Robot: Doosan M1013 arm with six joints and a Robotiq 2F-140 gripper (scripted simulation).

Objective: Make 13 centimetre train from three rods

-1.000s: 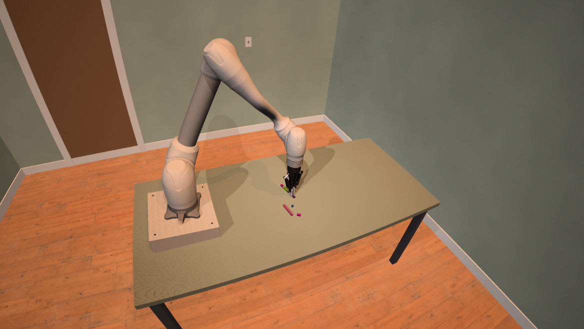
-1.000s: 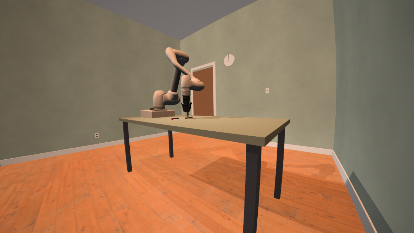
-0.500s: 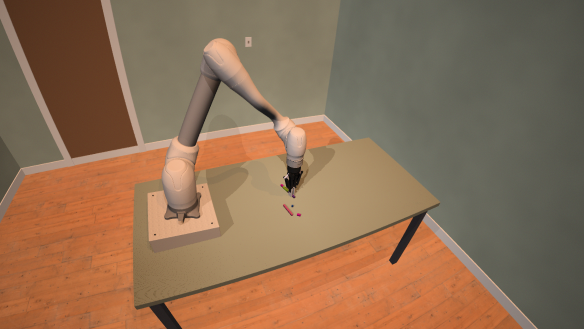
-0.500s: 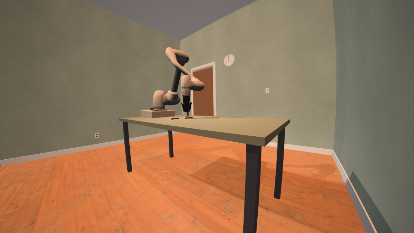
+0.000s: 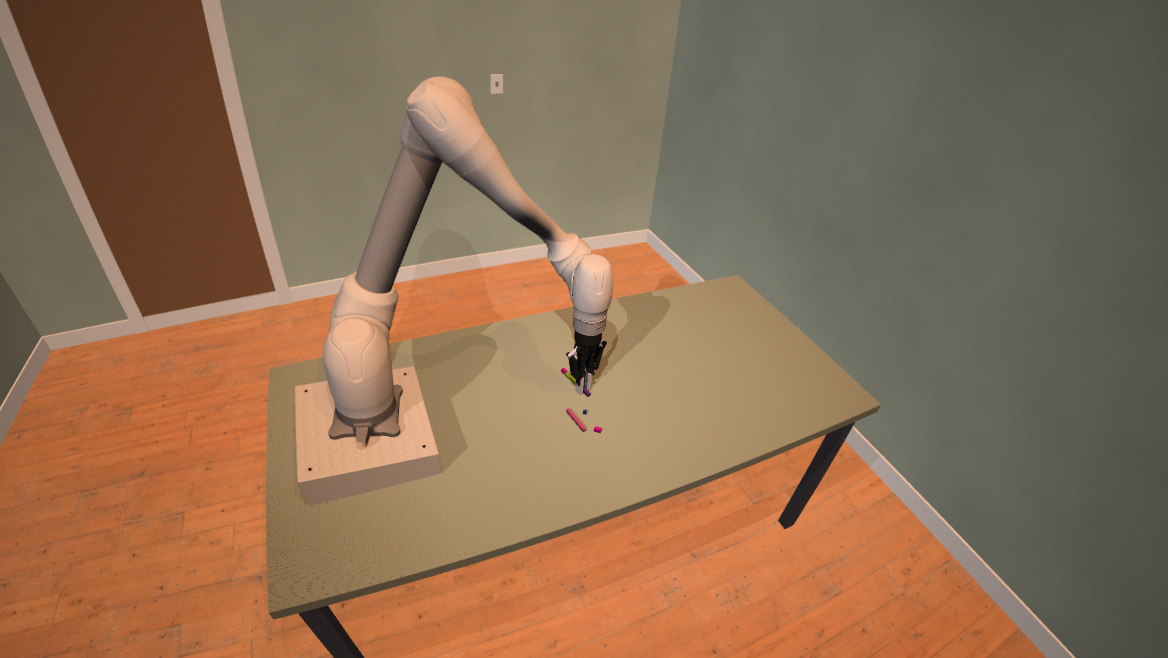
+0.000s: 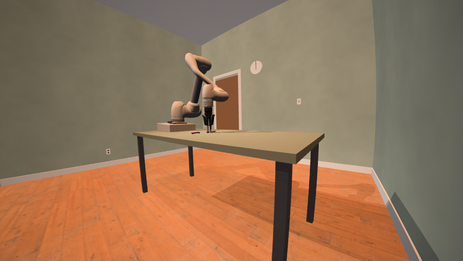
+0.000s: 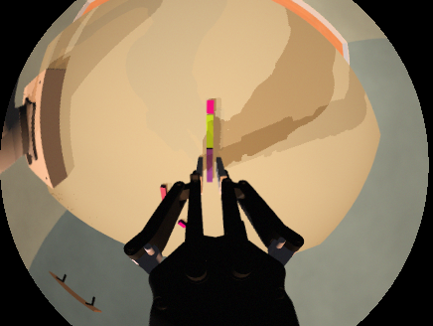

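My hand is 3 cm above the purple rod. Also, from my hand: blue rod (9 cm to the right, 3 cm below, 1 cm behind); pink rod (12 cm to the right, 5 cm behind, 3 cm below); lime rod (5 cm to the left, 3 cm below, 3 cm behind).
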